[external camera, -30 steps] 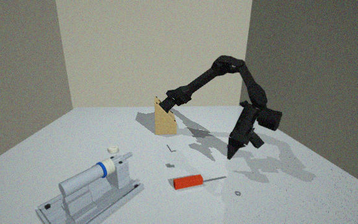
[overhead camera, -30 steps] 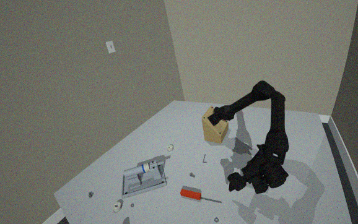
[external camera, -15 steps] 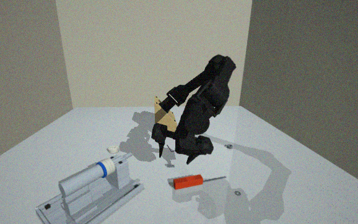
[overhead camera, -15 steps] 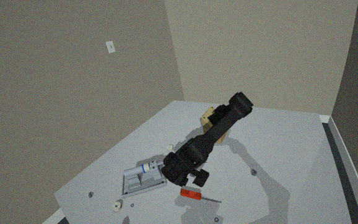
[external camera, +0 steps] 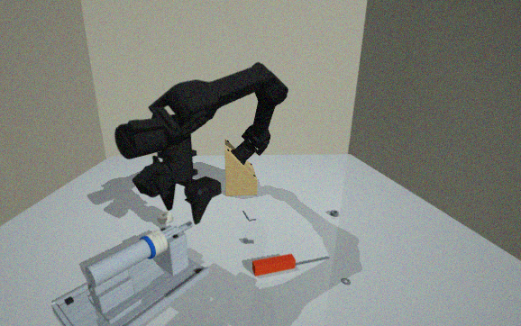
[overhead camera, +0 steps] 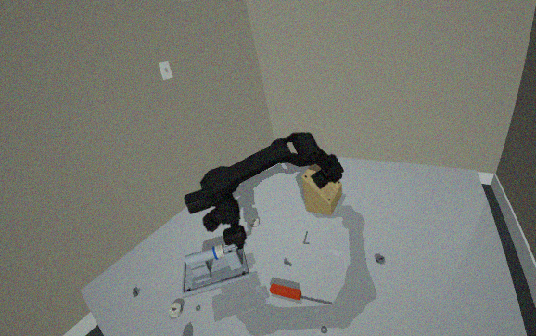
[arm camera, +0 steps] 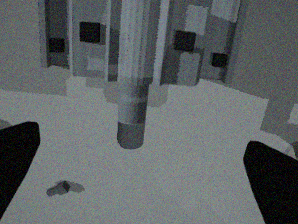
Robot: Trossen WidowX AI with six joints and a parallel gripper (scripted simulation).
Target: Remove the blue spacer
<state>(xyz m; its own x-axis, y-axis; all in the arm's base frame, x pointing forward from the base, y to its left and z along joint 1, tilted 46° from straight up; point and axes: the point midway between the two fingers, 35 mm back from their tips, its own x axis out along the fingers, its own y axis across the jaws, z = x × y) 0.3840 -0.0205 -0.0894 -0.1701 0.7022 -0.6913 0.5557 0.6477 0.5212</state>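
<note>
My gripper tip is 50 mm short of the grey shaft, 20 mm to the left of it and 20 mm above it. From my gripper tip the other things lie so: grey fixture 110 mm ahead, 70 mm to the right, 50 mm below; blue spacer 80 mm ahead, 40 mm to the right, 20 mm below; cream spacer 60 mm ahead, 40 mm to the right, 20 mm below.
</note>
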